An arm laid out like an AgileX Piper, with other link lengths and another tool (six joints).
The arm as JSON. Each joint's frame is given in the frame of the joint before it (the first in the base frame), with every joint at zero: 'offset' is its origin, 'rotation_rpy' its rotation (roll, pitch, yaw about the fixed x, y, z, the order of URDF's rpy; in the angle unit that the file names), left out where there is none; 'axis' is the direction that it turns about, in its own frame. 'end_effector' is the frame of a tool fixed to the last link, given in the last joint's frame.
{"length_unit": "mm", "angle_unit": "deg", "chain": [
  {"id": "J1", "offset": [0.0, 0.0, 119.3], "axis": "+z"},
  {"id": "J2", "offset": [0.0, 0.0, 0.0], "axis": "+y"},
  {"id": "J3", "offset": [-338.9, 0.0, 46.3], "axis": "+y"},
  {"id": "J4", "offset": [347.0, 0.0, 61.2], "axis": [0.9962, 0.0, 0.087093]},
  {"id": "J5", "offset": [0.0, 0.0, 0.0], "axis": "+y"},
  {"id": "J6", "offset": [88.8, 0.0, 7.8], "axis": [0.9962, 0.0, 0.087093]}
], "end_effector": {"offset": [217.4, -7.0, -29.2], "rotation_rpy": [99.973, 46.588, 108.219]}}
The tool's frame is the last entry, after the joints.
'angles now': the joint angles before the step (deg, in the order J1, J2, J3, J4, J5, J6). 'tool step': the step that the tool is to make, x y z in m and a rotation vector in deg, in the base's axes. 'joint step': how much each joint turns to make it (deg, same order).
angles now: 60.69 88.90 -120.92 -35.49 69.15 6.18
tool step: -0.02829 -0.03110 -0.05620 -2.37 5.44 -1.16
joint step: 0.54 -8.24 14.92 0.58 0.36 4.19
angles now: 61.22 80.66 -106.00 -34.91 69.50 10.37
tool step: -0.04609 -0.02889 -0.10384 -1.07 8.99 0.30
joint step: -0.07 -10.84 22.12 4.58 -3.57 5.98
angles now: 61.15 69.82 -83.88 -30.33 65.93 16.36
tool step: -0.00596 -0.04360 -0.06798 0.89 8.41 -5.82
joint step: -7.92 -4.33 10.36 7.33 -1.94 1.18
